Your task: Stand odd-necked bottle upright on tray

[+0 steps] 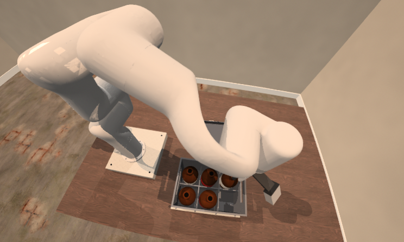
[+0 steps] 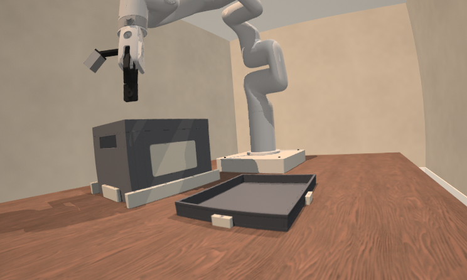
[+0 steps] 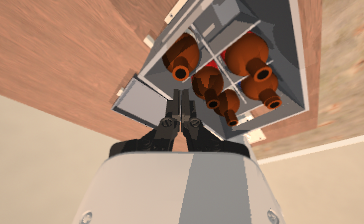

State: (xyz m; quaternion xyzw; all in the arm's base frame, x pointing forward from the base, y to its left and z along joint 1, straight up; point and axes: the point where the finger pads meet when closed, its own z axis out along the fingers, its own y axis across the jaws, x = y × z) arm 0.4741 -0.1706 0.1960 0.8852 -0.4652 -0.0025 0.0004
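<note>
The dark grey crate is 100 mm behind my hand, 30 mm to the right of it and 160 mm below it. Round my hand: dark tray (50 mm behind, 260 mm to the left, 230 mm below); brown bottle (90 mm behind, 20 mm to the left, 150 mm below).
</note>
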